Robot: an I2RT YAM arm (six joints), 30 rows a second.
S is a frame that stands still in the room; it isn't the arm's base.
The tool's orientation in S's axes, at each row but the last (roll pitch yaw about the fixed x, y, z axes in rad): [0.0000 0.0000 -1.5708]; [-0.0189 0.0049 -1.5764]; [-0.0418 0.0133 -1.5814]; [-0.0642 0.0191 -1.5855]
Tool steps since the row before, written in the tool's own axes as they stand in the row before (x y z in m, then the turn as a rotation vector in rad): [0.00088 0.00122 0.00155 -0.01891 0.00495 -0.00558]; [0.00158 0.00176 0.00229 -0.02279 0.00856 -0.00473]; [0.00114 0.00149 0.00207 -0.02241 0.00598 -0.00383]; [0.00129 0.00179 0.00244 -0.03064 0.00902 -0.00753]
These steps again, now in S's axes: [0.00122 -0.00088 0.00155 0.00495 0.01891 -0.00558]; [0.00179 -0.00160 0.00225 0.00860 0.02277 -0.00478]; [0.00156 -0.00118 0.00199 0.00605 0.02240 -0.00378]; [0.00192 -0.00136 0.00230 0.00897 0.03066 -0.00751]
